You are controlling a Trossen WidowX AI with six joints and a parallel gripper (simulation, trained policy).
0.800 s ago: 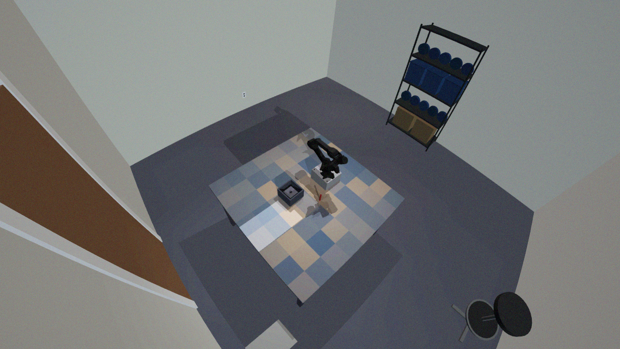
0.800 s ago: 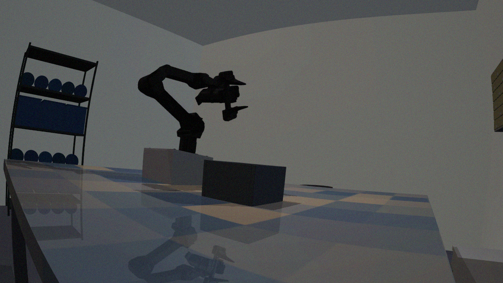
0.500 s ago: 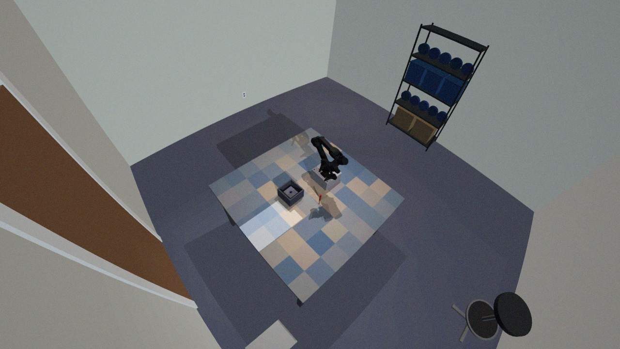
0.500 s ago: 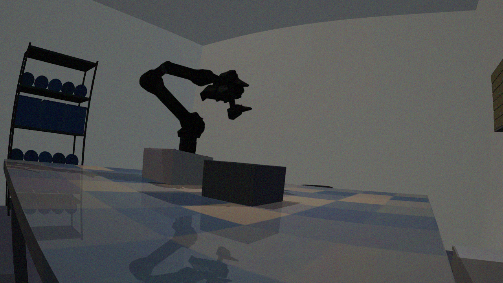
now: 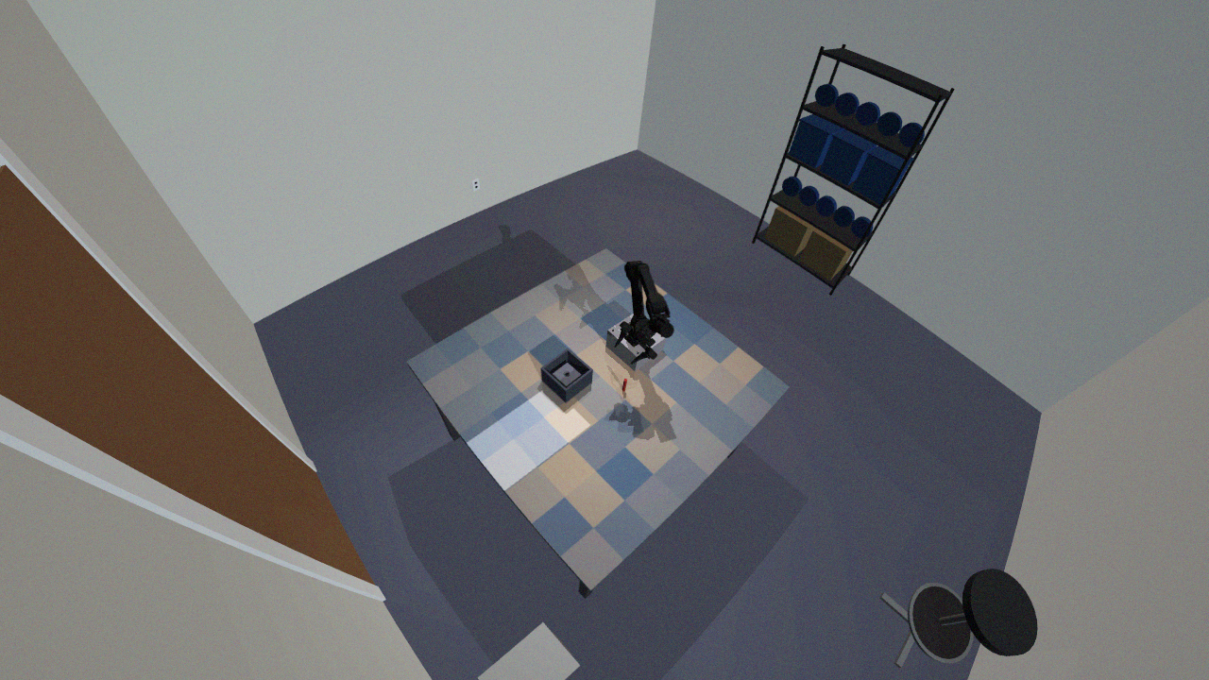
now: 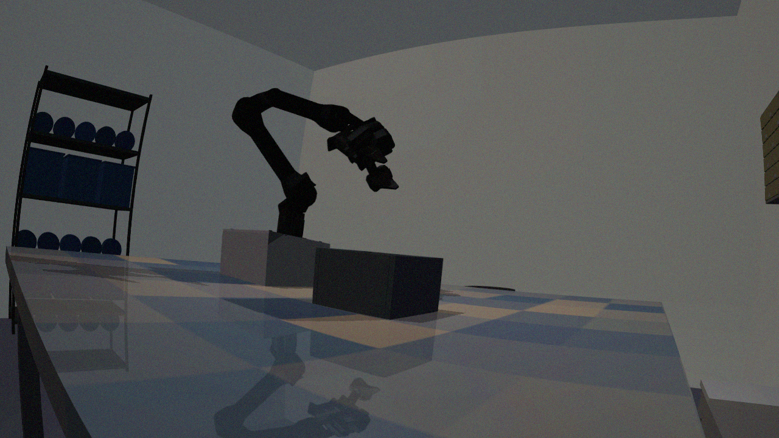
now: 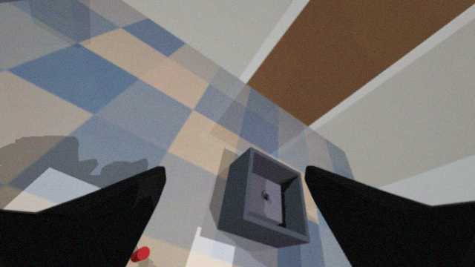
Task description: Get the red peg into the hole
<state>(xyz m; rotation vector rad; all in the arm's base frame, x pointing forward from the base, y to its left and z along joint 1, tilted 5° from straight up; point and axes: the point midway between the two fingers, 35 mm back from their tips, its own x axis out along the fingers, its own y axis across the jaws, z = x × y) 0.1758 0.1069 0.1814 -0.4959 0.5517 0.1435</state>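
My gripper tip is now 230 mm above the red peg, 30 mm past it and 10 mm to the right of it. The rest, counted from my gripper tip: plate 230 mm below, 180 mm to the right, 140 mm ahead; then dark box 240 mm below, 180 mm to the right, 140 mm ahead.
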